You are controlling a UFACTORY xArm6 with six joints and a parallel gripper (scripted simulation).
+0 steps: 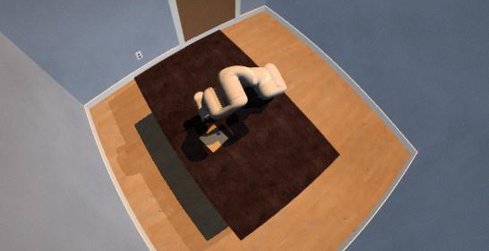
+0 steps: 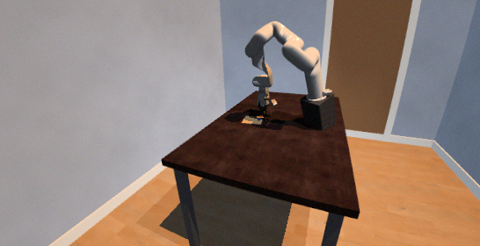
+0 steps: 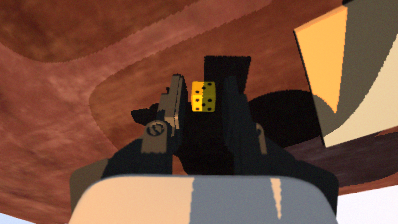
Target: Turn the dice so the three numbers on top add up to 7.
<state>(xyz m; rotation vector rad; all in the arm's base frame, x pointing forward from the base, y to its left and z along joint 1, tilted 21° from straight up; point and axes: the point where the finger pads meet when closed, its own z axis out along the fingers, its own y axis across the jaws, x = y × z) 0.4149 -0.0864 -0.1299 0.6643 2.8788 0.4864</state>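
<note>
Now: the yellow die 10 mm below my hand. Also, from my hand: mat (40 mm ahead, 150 mm to the left, 20 mm below); blue die (10 mm behind, 140 mm to the left, 10 mm below); black die (60 mm behind, 130 mm to the left, 10 mm below).
</note>
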